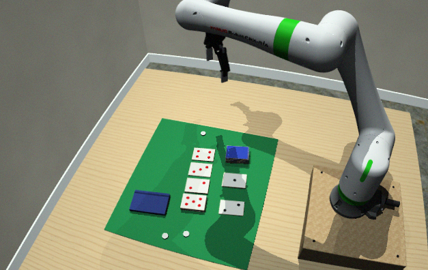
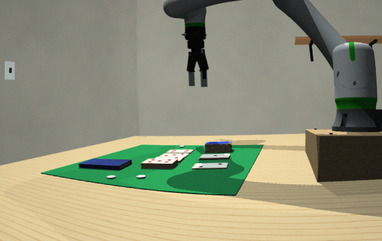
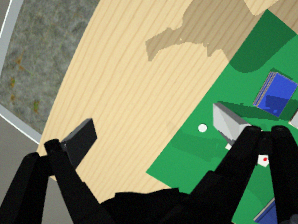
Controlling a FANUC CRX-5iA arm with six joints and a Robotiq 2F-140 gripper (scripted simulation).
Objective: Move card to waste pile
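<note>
Right now my hand is 150 mm past the card, 220 mm to the right of it and 230 mm above it. Round my hand: green mat: 40 mm behind, 390 mm to the left, 270 mm below.
</note>
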